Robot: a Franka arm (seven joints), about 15 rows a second.
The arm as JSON. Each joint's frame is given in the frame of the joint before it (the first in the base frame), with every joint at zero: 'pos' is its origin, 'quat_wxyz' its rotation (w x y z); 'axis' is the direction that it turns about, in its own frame. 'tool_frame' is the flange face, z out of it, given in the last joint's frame.
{
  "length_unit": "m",
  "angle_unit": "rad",
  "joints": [
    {
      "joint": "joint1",
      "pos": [
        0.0,
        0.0,
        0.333
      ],
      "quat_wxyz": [
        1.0,
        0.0,
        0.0,
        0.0
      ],
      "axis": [
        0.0,
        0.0,
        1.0
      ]
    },
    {
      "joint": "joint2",
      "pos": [
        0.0,
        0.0,
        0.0
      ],
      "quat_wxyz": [
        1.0,
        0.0,
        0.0,
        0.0
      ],
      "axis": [
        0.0,
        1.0,
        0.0
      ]
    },
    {
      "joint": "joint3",
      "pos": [
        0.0,
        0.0,
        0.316
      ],
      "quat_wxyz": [
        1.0,
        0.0,
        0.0,
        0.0
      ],
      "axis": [
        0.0,
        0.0,
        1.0
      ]
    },
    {
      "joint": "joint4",
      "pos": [
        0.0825,
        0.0,
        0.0
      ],
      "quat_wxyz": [
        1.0,
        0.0,
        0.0,
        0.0
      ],
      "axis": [
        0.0,
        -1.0,
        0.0
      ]
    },
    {
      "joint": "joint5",
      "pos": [
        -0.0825,
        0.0,
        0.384
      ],
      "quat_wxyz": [
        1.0,
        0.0,
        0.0,
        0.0
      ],
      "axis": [
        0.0,
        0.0,
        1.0
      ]
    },
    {
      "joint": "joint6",
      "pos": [
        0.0,
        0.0,
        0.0
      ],
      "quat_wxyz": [
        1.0,
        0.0,
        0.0,
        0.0
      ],
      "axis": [
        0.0,
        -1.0,
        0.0
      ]
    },
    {
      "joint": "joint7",
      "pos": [
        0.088,
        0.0,
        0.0
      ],
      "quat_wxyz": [
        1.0,
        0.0,
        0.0,
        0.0
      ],
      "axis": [
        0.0,
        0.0,
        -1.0
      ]
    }
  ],
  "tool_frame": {
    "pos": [
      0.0,
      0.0,
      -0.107
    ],
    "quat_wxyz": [
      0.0,
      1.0,
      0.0,
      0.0
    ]
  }
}
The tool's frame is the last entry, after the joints.
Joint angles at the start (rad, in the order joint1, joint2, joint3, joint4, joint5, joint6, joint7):
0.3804, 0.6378, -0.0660, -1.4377, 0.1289, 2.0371, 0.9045
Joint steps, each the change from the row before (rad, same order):
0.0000, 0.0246, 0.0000, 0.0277, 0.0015, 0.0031, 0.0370
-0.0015, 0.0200, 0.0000, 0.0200, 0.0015, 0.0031, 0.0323
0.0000, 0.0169, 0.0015, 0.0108, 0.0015, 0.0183, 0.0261
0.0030, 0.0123, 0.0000, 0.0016, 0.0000, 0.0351, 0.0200
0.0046, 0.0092, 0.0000, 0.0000, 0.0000, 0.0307, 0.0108
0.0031, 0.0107, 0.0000, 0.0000, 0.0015, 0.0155, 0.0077
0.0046, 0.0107, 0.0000, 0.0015, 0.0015, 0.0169, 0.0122
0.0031, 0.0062, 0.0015, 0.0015, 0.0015, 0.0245, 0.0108
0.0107, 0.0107, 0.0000, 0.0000, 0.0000, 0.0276, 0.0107
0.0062, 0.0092, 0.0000, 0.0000, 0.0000, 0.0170, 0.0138
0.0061, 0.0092, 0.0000, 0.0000, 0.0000, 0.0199, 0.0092
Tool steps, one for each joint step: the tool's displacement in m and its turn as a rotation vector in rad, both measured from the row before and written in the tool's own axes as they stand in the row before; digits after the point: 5 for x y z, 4 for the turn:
0.00335, -0.00516, 0.00444, 0.0051, 0.0036, 0.0364
0.00326, -0.00314, 0.00476, 0.0028, 0.0016, 0.0337
0.00164, -0.00367, 0.00570, 0.0106, 0.0058, 0.0257
0.00063, -0.00389, 0.00525, 0.0199, 0.0140, 0.0177
-0.00105, -0.00368, 0.00423, 0.0177, 0.0119, 0.0069
-0.00107, -0.00154, 0.00662, 0.0041, 0.0023, 0.0061
-0.00195, -0.00241, 0.00590, 0.0066, 0.0035, 0.0090
-0.00146, -0.00335, 0.00194, 0.0178, 0.0080, 0.0078
-0.00575, -0.00453, 0.00594, 0.0139, 0.0083, 0.0008
-0.00338, -0.00219, 0.00554, 0.0063, 0.0041, 0.0082
-0.00325, -0.00230, 0.00527, 0.0089, 0.0053, 0.0037

